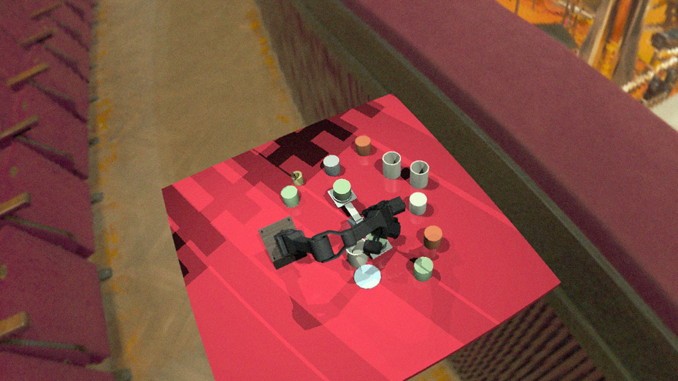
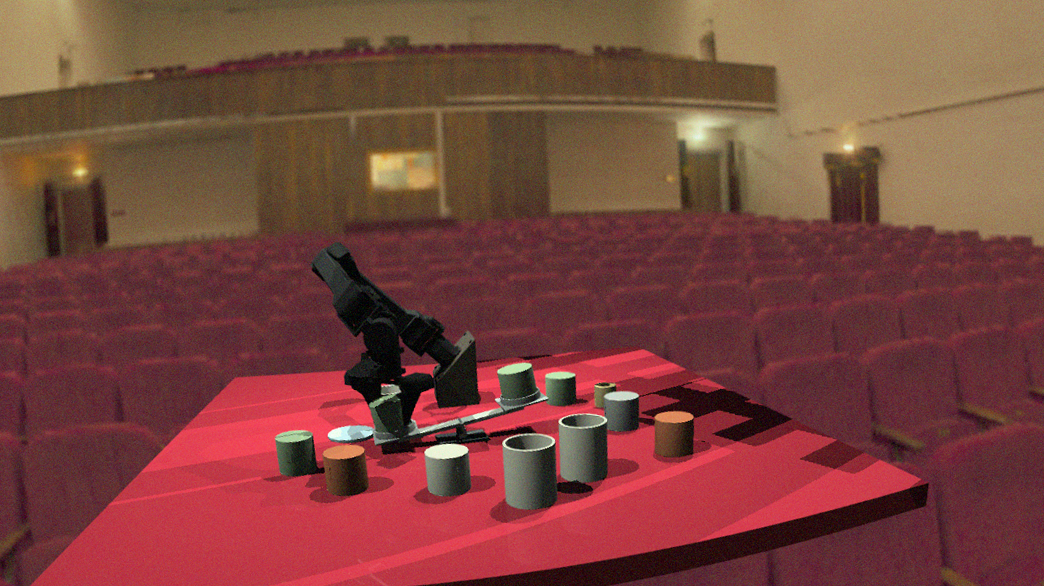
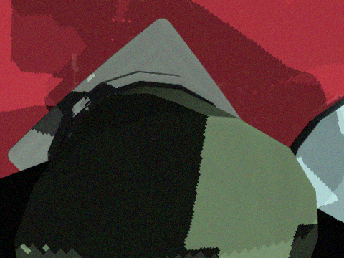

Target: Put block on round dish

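The pale blue round dish lies 9 cm behind my gripper tip, 9 cm to the right of it and 5 cm below it. Round my gripper tip: grey block (1 cm below).
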